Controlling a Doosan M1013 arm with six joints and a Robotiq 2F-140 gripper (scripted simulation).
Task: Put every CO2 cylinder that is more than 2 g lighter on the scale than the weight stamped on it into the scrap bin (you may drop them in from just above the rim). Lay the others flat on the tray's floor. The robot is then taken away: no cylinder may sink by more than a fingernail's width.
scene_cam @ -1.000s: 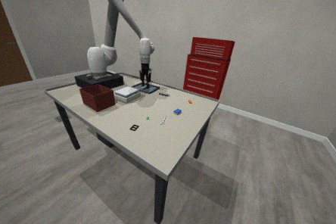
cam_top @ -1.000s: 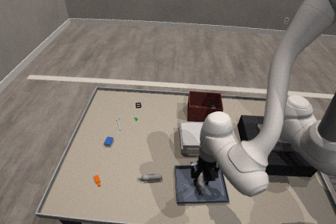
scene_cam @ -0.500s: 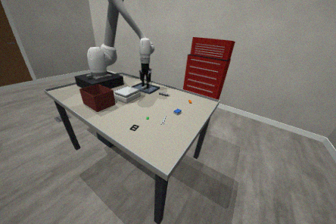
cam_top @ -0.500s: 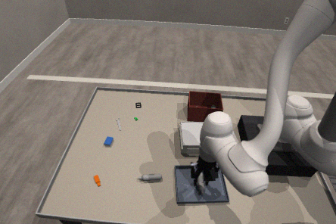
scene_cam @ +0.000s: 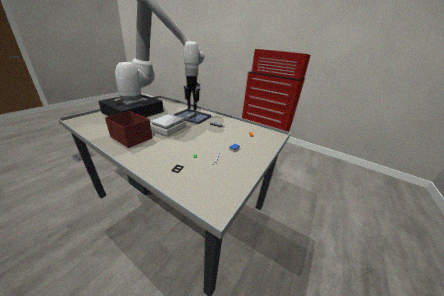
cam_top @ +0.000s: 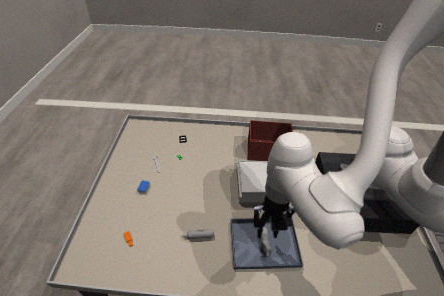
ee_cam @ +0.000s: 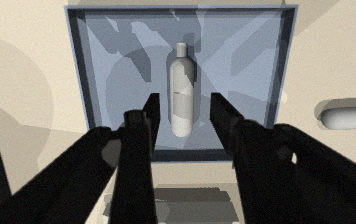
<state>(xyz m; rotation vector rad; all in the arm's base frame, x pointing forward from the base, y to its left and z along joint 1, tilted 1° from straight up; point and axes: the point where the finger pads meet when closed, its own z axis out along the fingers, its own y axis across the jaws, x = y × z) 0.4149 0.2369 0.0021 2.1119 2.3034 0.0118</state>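
The scale plate is 27 cm to the right of my hand, 4 cm below it and 2 cm ahead of it. Round my hand: grey CO2 cylinder: 8 cm below, 2 cm to the left; blue-grey tray: 9 cm below; white scale: 27 cm to the right, 6 cm below, 1 cm ahead.
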